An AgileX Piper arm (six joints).
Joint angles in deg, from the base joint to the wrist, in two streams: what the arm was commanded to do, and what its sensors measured. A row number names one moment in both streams.
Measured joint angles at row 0:
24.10 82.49 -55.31 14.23 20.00 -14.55
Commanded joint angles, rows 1 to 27:
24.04 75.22 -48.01 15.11 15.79 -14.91
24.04 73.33 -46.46 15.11 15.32 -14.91
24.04 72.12 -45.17 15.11 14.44 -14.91
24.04 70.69 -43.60 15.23 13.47 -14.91
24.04 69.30 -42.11 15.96 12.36 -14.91
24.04 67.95 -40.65 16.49 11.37 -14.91
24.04 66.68 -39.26 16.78 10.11 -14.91
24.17 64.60 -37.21 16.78 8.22 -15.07
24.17 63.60 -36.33 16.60 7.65 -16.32
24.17 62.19 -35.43 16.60 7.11 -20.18
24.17 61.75 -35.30 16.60 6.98 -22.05
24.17 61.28 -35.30 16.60 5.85 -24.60
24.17 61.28 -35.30 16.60 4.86 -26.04
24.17 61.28 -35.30 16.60 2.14 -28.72
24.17 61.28 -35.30 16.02 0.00 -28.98
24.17 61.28 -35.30 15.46 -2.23 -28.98
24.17 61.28 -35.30 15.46 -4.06 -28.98
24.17 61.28 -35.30 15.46 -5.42 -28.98
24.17 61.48 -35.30 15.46 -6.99 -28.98
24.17 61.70 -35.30 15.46 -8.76 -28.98
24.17 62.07 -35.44 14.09 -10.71 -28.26
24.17 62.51 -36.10 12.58 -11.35 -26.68
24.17 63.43 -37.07 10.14 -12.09 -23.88
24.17 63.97 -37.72 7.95 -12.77 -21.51
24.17 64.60 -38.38 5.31 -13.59 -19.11
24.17 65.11 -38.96 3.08 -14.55 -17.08
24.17 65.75 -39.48 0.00 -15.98 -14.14
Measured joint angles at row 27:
24.20 63.84 -37.18 9.56 -11.03 -22.84
